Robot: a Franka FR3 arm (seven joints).
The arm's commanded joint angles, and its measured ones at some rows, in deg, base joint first. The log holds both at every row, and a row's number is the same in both.
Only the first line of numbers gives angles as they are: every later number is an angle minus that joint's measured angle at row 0.
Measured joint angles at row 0: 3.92 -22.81 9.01 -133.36 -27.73 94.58 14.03
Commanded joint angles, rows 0 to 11: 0.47 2.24 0.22 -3.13 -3.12 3.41 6.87; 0.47 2.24 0.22 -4.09 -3.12 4.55 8.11; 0.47 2.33 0.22 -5.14 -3.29 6.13 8.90; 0.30 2.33 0.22 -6.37 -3.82 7.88 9.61; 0.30 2.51 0.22 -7.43 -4.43 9.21 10.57; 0.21 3.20 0.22 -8.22 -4.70 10.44 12.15; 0.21 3.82 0.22 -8.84 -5.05 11.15 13.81; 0.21 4.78 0.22 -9.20 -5.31 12.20 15.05; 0.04 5.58 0.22 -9.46 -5.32 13.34 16.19; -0.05 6.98 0.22 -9.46 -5.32 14.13 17.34; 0.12 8.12 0.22 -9.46 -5.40 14.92 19.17; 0.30 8.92 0.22 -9.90 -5.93 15.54 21.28
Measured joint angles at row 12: 0.12 6.67 0.09 -9.03 -3.98 13.30 16.39
